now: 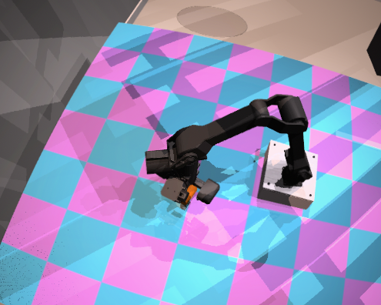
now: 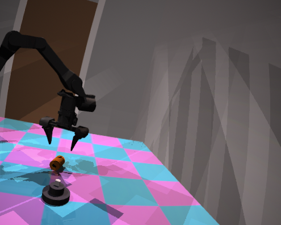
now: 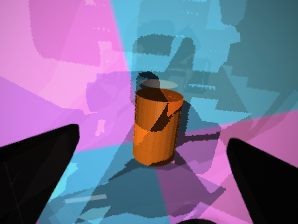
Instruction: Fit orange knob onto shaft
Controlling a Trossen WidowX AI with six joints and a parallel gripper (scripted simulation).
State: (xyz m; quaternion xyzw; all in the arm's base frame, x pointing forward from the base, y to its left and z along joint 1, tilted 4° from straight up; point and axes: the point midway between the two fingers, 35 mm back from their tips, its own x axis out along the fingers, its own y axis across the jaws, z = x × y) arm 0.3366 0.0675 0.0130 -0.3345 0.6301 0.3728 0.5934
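Now: the orange knob 6 cm below my gripper tip and 1 cm to the right of it. Round my gripper tip: round pedestal 21 cm to the right, 5 cm below, 3 cm behind.
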